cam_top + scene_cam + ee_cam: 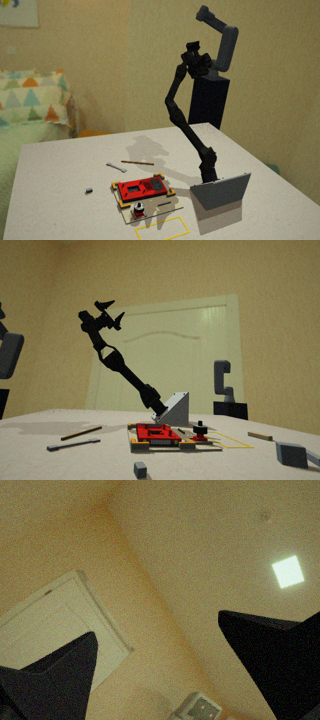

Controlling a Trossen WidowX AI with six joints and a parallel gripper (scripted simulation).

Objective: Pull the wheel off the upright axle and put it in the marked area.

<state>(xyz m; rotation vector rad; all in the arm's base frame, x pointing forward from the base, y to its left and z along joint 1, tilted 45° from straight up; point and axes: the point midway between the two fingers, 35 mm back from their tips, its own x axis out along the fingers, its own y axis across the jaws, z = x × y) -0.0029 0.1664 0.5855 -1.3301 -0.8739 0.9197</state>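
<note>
Now: the wheel 400 mm ahead of my gripper tip, 270 mm to the left of it and 560 mm below it. From my gripper tip the other things lie so: wooden stick: 270 mm ahead, 50 mm to the right, 600 mm below; then grey bar: 390 mm ahead, 50 mm to the right, 600 mm below.
</note>
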